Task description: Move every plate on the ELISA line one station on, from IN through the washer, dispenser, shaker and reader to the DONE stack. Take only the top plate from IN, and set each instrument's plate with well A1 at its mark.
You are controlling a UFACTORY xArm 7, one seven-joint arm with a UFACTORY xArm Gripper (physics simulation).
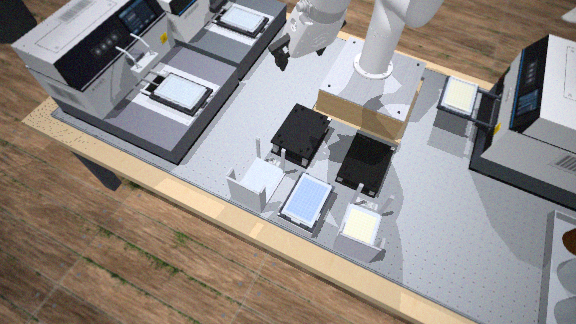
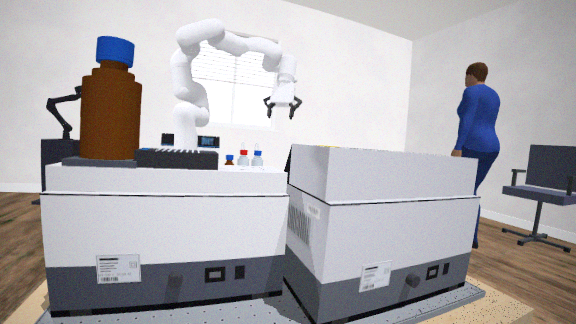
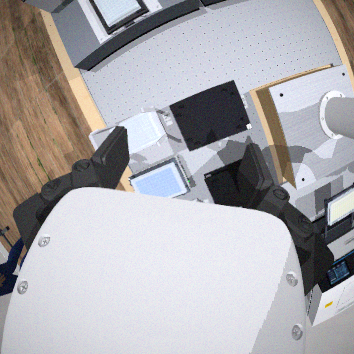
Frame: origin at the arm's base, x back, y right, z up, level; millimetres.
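Seen in the pictures: gripper, fingertip midpoint: [image 1: 298,57] [image 2: 279,118] [image 3: 184,149]; arm's base at its link origin: [image 1: 372,66] [image 3: 334,114].
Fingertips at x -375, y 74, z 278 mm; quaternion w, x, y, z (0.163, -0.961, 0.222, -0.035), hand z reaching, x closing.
Observation:
Pixels of each thing's top centre, then the offset from my fingertips to it. "*": a spot on its surface instead.
- pale plate at its top centre: [image 3: 134,133] [image 1: 258,180] dx -151, dy +12, dz -330 mm
- left corner-post rack at a spot on its surface: [image 1: 245,194] * dx -220, dy +2, dz -289 mm
- blue plate at its top centre: [image 3: 156,186] [image 1: 307,197] dx -137, dy -134, dz -296 mm
- right rack at a spot on its surface: [image 1: 357,247] * dx -187, dy -301, dz -284 mm
- nearer plate at its top centre: [image 1: 179,89] dx -62, dy +353, dz -259 mm
- farther plate at its top centre: [image 1: 242,16] dx +308, dy +399, dz -257 mm
- brown bottle at a spot on its surface: [image 2: 111,112] * dx +377, dy +627, dz -67 mm
My gripper [image 1: 302,60] [image 2: 281,117] [image 3: 184,149] is open and empty, high above the bench. A pale plate [image 1: 260,177] [image 3: 142,131] lies in the left corner-post rack [image 1: 245,194]. A blue plate [image 1: 306,200] [image 3: 160,181] sits on a dark-edged base between the racks. A yellow plate [image 1: 361,224] lies in the right rack [image 1: 357,247]. Pale plates sit before the two left instruments: the nearer plate [image 1: 181,91] [image 3: 117,12] and the farther plate [image 1: 242,20]. Another yellow plate [image 1: 459,95] [image 3: 344,205] is on the right instrument's carrier. Well A1 marks and rack labels are unreadable.
Two black platforms, one left [image 1: 302,131] [image 3: 209,115] and one right [image 1: 367,160] [image 3: 225,185], stand between the racks and the arm's pedestal [image 1: 350,75]. A brown bottle [image 2: 111,112] stands on an instrument. A person in blue [image 2: 481,115] stands beyond the bench.

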